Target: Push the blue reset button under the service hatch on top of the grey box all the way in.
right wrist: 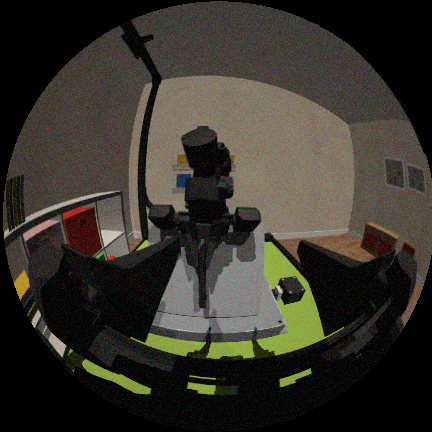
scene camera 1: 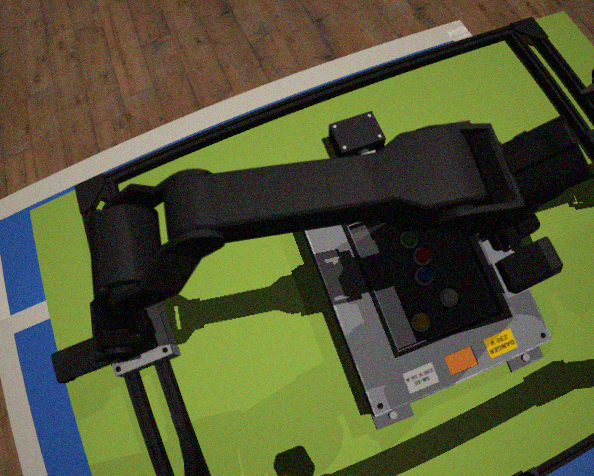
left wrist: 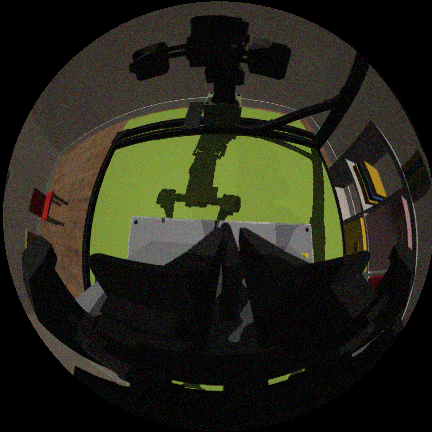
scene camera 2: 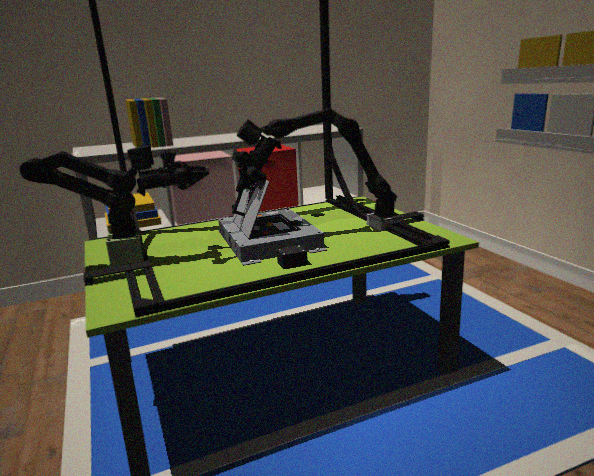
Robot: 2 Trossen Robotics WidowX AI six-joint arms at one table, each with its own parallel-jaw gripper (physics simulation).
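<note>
The grey box (scene camera 1: 350,315) (scene camera 2: 285,241) (left wrist: 150,229) (right wrist: 270,320) sits on the table. Its hatch (scene camera 2: 256,202) (right wrist: 240,290) stands raised and tilted over the dark recess. In scene camera 1 the blue button (scene camera 1: 424,275) shows in the shaded recess, beside the red button (scene camera 1: 422,256); how deep it sits I cannot tell. My left gripper (left wrist: 230,233) (right wrist: 201,268) is shut on the hatch's black handle bar (right wrist: 202,285); in scene camera 1 the arm hides its fingertips. My right gripper (scene camera 2: 202,173) (right wrist: 241,245) is open and empty, left of the box and above the table.
Green (scene camera 1: 409,239), white (scene camera 1: 449,298) and yellow (scene camera 1: 421,321) buttons share the recess. A small black block (scene camera 1: 356,132) (scene camera 2: 293,256) (right wrist: 291,289) stands beside the box. My left arm (scene camera 1: 300,195) passes over the box's upper part. Black rails (scene camera 1: 280,110) run along the table edges.
</note>
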